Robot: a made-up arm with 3 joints. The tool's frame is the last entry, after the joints. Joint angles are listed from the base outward. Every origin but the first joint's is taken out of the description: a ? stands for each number. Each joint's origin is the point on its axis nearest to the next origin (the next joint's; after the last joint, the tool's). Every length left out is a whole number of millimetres.
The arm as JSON. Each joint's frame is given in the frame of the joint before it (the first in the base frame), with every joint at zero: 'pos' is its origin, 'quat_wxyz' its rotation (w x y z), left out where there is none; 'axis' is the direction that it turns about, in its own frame. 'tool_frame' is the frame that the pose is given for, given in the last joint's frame.
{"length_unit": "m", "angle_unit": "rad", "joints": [
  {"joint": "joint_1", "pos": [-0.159, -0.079, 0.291], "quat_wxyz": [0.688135, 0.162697, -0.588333, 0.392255], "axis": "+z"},
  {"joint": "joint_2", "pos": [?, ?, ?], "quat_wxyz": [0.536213, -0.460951, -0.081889, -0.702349], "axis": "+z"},
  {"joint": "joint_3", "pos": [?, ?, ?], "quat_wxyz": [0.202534, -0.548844, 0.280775, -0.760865], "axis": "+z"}
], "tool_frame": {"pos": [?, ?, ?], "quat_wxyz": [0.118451, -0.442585, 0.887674, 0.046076]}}
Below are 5 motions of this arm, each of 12 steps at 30 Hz.
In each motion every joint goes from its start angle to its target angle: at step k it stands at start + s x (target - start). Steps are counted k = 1, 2, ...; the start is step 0. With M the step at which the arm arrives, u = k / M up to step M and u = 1 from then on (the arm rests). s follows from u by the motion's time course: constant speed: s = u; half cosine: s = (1 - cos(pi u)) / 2; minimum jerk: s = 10 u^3 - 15 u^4 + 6 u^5.
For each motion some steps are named. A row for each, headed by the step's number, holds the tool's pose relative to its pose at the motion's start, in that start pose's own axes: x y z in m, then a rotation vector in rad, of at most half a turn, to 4 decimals.
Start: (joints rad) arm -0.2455 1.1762 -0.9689
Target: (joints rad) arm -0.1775 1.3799 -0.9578
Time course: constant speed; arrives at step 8
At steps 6, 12:
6: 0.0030 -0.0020 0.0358 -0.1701 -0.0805 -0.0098
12: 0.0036 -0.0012 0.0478 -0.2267 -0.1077 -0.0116

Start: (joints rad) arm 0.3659 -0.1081 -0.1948
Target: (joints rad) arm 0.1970 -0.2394 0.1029
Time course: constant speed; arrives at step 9
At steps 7, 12:
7: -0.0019 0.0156 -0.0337 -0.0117 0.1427 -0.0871
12: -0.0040 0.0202 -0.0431 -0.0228 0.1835 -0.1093

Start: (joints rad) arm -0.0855 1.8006 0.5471
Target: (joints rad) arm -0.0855 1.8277 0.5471
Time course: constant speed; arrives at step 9
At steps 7, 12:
7: 0.0020 -0.0009 0.0048 0.0105 -0.0166 -0.0076
12: 0.0025 -0.0012 0.0062 0.0135 -0.0214 -0.0097

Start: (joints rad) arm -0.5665 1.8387 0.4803
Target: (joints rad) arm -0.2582 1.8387 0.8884
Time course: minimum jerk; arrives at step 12
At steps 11, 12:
11: -0.0020 0.0072 0.0721 -0.0978 -0.3029 -0.2976
12: -0.0021 0.0073 0.0725 -0.0980 -0.3045 -0.2992

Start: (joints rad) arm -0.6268 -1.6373 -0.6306
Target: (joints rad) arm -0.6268 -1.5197 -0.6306
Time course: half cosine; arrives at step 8
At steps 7, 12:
7: 0.0033 -0.0046 0.0241 -0.0615 -0.0944 -0.0098
12: 0.0033 -0.0048 0.0250 -0.0639 -0.0982 -0.0102

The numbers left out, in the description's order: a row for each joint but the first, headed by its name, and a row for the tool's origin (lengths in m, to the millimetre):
joint_2: -0.016 0.074 0.0
joint_3: 0.042 0.186 0.0
tool: -0.055 -0.022 0.0

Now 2 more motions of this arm.
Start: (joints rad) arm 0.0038 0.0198 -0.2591
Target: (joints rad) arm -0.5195 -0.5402 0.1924
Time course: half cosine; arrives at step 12
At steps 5, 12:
5: -0.0143 0.0356 -0.0589 0.0657 0.2659 0.0421
12: -0.0888 0.0937 -0.1314 0.0134 0.7059 0.1884

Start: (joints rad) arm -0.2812 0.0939 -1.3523
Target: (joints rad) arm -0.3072 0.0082 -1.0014
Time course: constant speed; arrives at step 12
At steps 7, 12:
7: 0.0059 -0.0089 -0.0115 0.0046 0.0134 -0.1866
12: 0.0089 -0.0153 -0.0201 0.0055 0.0297 -0.3191

